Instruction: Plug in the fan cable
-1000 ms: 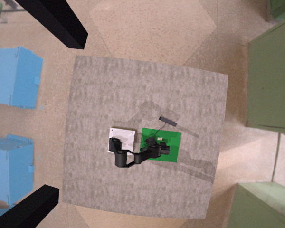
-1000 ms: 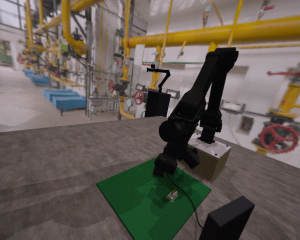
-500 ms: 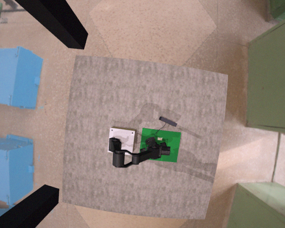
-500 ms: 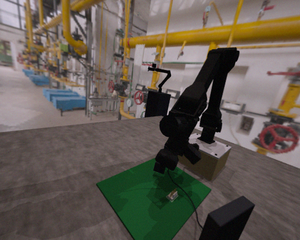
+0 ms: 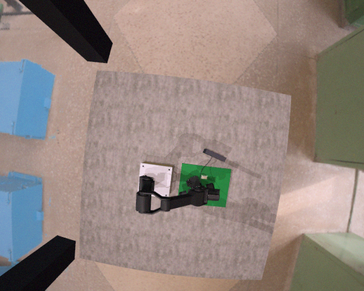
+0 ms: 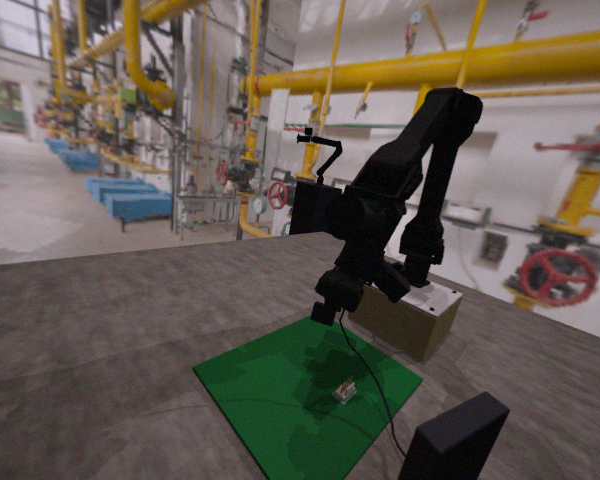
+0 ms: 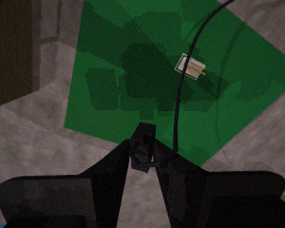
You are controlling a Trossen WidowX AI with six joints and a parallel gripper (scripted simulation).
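My gripper tip is 9 cm above the four-pin header, 8 cm to the right of it and 3 cm short of it. From my gripper tip the other things lie so: black fan (22 cm to the left, 6 cm ahead, 3 cm below); then green board (10 cm below, 5 cm ahead, 3 cm to the left); then black fan plug (1 cm to the right, 1 cm ahead).
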